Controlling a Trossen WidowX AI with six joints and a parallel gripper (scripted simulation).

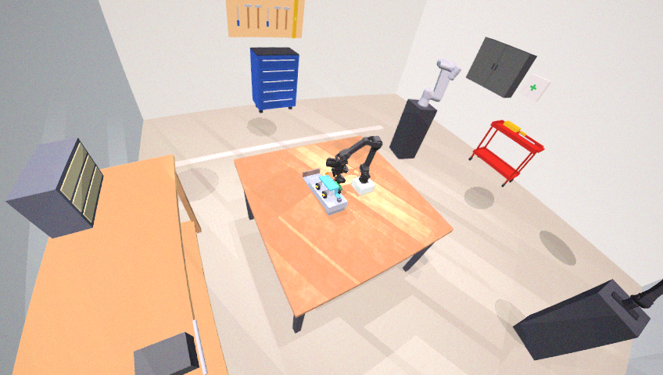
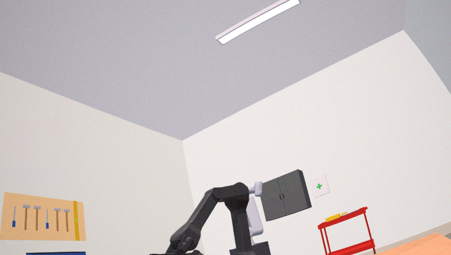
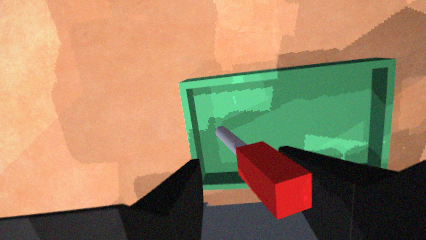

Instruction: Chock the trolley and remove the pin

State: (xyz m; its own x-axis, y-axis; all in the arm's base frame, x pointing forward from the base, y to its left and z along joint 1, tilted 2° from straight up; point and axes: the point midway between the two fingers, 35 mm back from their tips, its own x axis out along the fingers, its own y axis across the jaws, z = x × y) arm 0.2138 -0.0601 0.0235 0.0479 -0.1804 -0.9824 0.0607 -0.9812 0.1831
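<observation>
My gripper tip is 6 cm above the green tray and 3 cm to the right of it. Round my gripper tip: red-headed stop pin (1 cm below); yellow chock (7 cm ahead, 3 cm to the left, 3 cm above); grey ramp (13 cm to the left, 10 cm ahead).
</observation>
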